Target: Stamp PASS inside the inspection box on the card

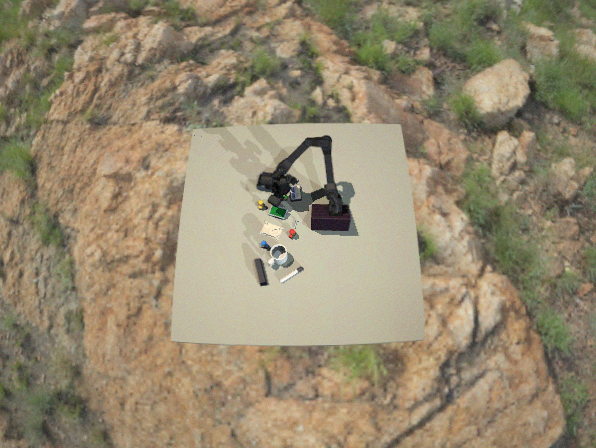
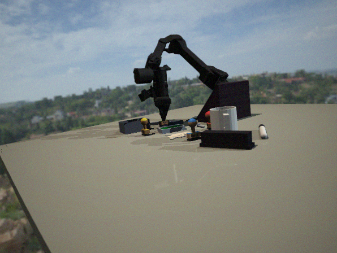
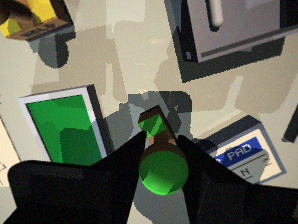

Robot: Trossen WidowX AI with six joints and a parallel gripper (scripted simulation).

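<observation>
Right now the green-knobbed stamp is right at my gripper tip. Round my gripper tip: green ink pad: 80 mm to the left, 30 mm below, 30 mm ahead; yellow-knobbed stamp: 120 mm ahead, 40 mm to the left, 10 mm below; dark tray: 100 mm to the right, 80 mm ahead, 20 mm below.
</observation>
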